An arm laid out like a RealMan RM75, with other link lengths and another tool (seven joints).
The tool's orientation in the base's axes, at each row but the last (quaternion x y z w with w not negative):
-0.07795 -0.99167 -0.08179 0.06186
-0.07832 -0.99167 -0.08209 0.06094
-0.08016 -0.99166 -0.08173 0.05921
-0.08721 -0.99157 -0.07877 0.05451
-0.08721 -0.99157 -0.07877 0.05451
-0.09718 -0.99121 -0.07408 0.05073
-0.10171 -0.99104 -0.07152 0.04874
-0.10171 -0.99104 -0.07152 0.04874
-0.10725 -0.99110 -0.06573 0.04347
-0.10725 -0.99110 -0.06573 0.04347
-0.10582 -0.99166 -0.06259 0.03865
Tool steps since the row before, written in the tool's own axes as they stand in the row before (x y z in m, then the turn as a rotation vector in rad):
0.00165 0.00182 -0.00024 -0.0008 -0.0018 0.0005
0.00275 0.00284 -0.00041 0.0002 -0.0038 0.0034
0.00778 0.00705 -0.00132 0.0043 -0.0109 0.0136
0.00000 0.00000 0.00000 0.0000 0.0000 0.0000
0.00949 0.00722 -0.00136 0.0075 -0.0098 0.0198
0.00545 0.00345 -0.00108 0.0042 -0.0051 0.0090
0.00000 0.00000 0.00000 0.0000 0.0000 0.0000
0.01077 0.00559 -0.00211 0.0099 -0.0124 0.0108
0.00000 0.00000 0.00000 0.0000 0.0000 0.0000
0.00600 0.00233 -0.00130 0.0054 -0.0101 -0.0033
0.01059 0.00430 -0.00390 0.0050 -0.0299 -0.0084
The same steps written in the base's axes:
-0.00129 0.00197 0.00074 0.0004 -0.0018 -0.0009
-0.00218 0.00310 0.00120 -0.0012 -0.0031 -0.0039
-0.00630 0.00780 0.00338 -0.0075 -0.0076 -0.0144
0.00000 0.00000 0.00000 0.0000 0.0000 0.0000
-0.00785 0.00836 0.00355 -0.0110 -0.0050 -0.0200
-0.00454 0.00419 0.00216 -0.0059 -0.0028 -0.0091
0.00000 0.00000 0.00000 0.0000 0.0000 0.0000
-0.00916 0.00719 0.00401 -0.0131 -0.0085 -0.0112
0.00000 0.00000 0.00000 0.0000 0.0000 0.0000
-0.00524 0.00332 0.00217 -0.0072 -0.0091 0.0026
-0.00915 0.00583 0.00531 -0.0108 -0.0291 0.0053

